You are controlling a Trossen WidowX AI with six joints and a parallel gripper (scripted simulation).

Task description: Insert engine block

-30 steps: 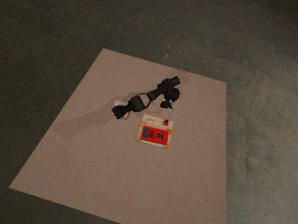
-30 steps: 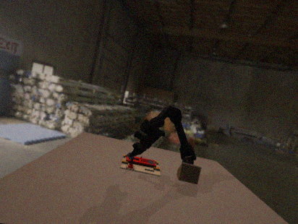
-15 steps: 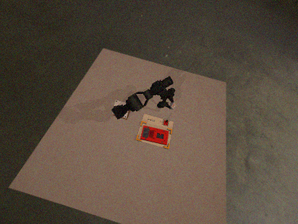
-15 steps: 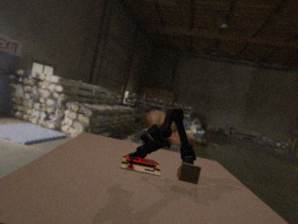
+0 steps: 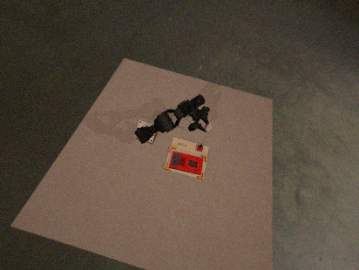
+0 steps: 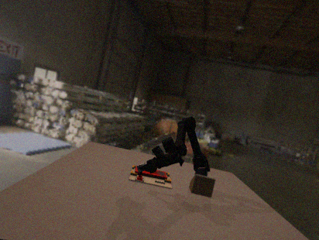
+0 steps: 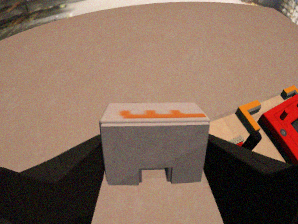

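The dark post is 100 mm to the right of my gripper tip and 70 mm below it. Round my gripper tip: engine block (10 mm behind).
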